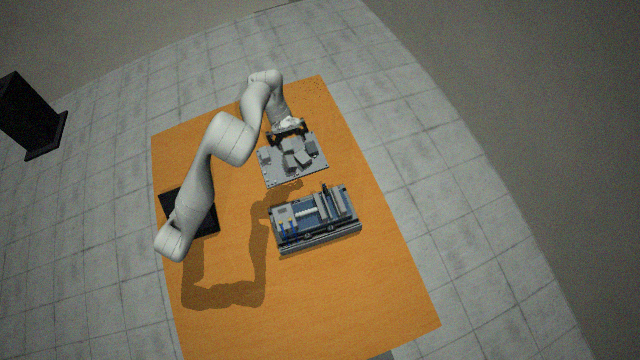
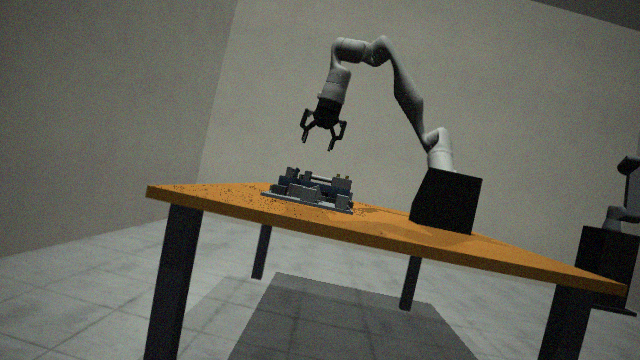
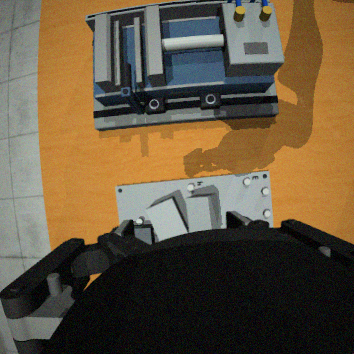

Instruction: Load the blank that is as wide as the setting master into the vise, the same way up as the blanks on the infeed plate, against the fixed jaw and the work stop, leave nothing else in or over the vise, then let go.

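Pixels of known places: gripper, between the fingertips: [image 1: 292, 144] [image 2: 316, 147] [image 3: 180, 227]; arm's base, origin of its link: [image 2: 443, 193].
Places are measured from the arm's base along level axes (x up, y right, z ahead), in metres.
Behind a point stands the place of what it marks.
Note:
My gripper [image 1: 288, 135] @(x 0.055, y -0.117, z 0.444 m) [image 2: 317, 145] @(x 0.055, y -0.117, z 0.444 m) [image 3: 180, 227] @(x 0.055, y -0.117, z 0.444 m) is open, with nothing between its fingers, high above the infeed plate [image 1: 273, 176] @(x -0.108, y -0.114, z 0.341 m) [image 3: 231, 190] @(x -0.108, y -0.102, z 0.368 m). Several grey blocks stand on the plate. Two pale blocks [image 3: 167, 220] @(x -0.072, y -0.141, z 0.469 m) [image 3: 200, 212] @(x -0.066, y -0.129, z 0.421 m) are close together and turned differently; a darker block [image 1: 311, 147] @(x -0.084, y -0.181, z 0.516 m) [image 3: 143, 234] @(x -0.083, y -0.166, z 0.508 m) is beside them, and another block [image 1: 264, 154] @(x -0.072, y -0.203, z 0.328 m) is near the plate's left edge. I cannot tell which is the setting master or the matching blank. The vise [image 1: 310, 218] @(x -0.057, y 0.121, z 0.435 m) [image 3: 195, 67] @(x -0.056, y 0.075, z 0.423 m) has thin upright strips [image 3: 138, 55] @(x -0.036, y 0.087, z 0.499 m) between its jaws and a dark work stop [image 1: 325, 190] @(x -0.022, y 0.051, z 0.511 m) [image 3: 126, 91] @(x -0.017, y 0.028, z 0.509 m). No blank shows between the jaws.
White pins [image 3: 246, 181] @(x -0.100, y -0.088, z 0.346 m) and small letters are on the plate. The vise's end block [image 1: 284, 216] @(x -0.020, y 0.105, z 0.351 m) [image 3: 252, 42] @(x -0.019, y 0.088, z 0.352 m) carries yellow-tipped blue lines. The robot's black base [image 1: 209, 226] @(x -0.053, y 0.051, z 0.064 m) [image 2: 445, 202] @(x -0.030, y -0.073, z 0.006 m) is on the orange table [image 1: 320, 295] @(x -0.116, y 0.387, z 0.392 m) [image 2: 380, 232] @(x -0.116, y -0.534, z 0.237 m). A black pedestal [image 1: 30, 117] is off the table.

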